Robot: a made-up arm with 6 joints.
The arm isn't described. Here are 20 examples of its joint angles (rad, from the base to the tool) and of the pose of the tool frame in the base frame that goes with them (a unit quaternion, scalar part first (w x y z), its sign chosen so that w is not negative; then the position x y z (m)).
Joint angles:
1: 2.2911 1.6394 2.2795 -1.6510 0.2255 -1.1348
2: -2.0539 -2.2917 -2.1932 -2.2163 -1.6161 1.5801
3: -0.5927 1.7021 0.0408 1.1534 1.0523 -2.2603
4: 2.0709 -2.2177 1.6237 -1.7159 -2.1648 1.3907
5: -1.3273 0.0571 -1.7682 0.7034 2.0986 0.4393
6: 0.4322 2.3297 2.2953 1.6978 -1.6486 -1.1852
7: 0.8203 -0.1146 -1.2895 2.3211 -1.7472 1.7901
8: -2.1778 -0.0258 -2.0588 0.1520 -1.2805 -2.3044
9: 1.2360 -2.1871 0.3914 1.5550 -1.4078 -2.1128
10: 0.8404 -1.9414 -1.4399 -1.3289 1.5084 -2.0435
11: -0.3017 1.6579 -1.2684 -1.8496 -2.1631 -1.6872
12: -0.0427 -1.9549 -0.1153 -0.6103 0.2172 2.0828
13: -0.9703 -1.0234 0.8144 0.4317 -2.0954 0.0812
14: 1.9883 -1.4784 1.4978 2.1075 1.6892 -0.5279
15: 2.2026 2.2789 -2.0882 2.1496 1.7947 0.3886
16: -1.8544 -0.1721 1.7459 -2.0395 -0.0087 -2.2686
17: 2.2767 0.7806 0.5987 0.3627 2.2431 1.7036
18: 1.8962 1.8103 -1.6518 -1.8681 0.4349 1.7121
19: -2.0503 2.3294 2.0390 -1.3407 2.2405 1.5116
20: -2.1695 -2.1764 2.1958 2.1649 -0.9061 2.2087
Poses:
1: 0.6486 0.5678 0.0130 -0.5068 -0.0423 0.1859 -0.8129
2: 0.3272 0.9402 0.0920 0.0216 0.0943 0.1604 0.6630
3: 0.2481 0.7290 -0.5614 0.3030 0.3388 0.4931 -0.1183
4: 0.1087 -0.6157 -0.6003 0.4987 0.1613 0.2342 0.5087
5: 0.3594 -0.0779 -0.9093 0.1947 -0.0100 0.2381 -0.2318
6: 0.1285 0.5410 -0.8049 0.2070 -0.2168 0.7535 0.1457
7: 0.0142 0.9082 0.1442 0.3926 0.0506 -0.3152 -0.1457
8: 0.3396 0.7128 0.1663 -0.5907 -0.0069 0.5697 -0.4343
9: 0.4441 0.0760 -0.8854 0.1143 0.3953 0.1912 0.6079
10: 0.5845 0.6244 0.3887 0.3427 -0.2697 0.0309 0.2221
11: 0.1405 -0.0860 0.6818 0.7128 0.0304 -0.1149 -0.4136
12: 0.1364 0.9882 0.0662 -0.0195 0.1524 -0.1933 0.5240
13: 0.0675 0.2680 0.4975 -0.8223 -0.0874 -0.1034 -0.2004
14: 0.1354 -0.7310 -0.6127 0.2682 0.5628 0.3067 0.7003
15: 0.3123 0.5094 -0.6329 -0.4924 -0.0027 -0.4522 0.0833
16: 0.1959 -0.1376 -0.8134 0.5302 -0.3980 0.2830 -0.0993
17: 0.8075 0.0553 -0.5807 -0.0878 0.1764 0.2554 -0.6647
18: 0.0579 -0.7019 -0.2979 -0.6444 -0.5076 -0.4129 -0.2455
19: 0.3579 -0.3643 -0.8525 0.1113 0.7456 -0.3100 -0.1279
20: 0.5028 -0.8219 -0.1767 0.2013 0.1734 -0.2974 0.5290
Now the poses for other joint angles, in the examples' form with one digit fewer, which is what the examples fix.
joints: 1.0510 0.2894 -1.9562 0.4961 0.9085 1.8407
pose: 0.379 0.347 -0.826 0.233 0.201 0.070 -0.356
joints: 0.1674 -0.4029 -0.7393 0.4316 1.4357 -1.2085
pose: 0.488 0.337 -0.141 0.793 -0.062 -0.068 -0.651
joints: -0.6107 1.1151 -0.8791 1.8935 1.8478 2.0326
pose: 0.256 0.448 0.628 0.582 -0.070 -0.037 -0.353
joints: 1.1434 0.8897 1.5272 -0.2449 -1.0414 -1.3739
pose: 0.246 0.578 0.541 -0.559 0.257 0.553 -0.578
